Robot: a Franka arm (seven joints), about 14 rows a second.
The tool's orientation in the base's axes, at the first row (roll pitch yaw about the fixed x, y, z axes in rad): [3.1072, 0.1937, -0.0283]
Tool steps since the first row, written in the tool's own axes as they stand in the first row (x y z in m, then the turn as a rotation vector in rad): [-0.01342, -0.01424, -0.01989, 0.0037, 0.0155, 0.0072]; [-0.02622, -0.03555, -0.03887, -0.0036, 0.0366, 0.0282]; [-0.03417, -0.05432, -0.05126, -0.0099, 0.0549, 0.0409]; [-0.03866, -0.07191, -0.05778, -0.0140, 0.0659, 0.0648]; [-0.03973, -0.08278, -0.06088, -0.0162, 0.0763, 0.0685]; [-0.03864, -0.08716, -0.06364, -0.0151, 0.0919, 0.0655]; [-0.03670, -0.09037, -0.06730, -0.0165, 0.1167, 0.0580]
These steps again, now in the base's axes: [-0.00901, 0.01518, 0.02161, 0.0019, -0.0158, -0.0073]; [-0.01744, 0.03737, 0.04197, -0.0098, -0.0373, -0.0257]; [-0.02243, 0.05671, 0.05502, -0.0188, -0.0558, -0.0364]; [-0.02520, 0.07460, 0.06168, -0.0277, -0.0673, -0.0586]; [-0.02541, 0.08558, 0.06456, -0.0308, -0.0778, -0.0615]; [-0.02371, 0.09000, 0.06691, -0.0295, -0.0933, -0.0582]; [-0.02103, 0.09326, 0.07002, -0.0299, -0.1178, -0.0498]
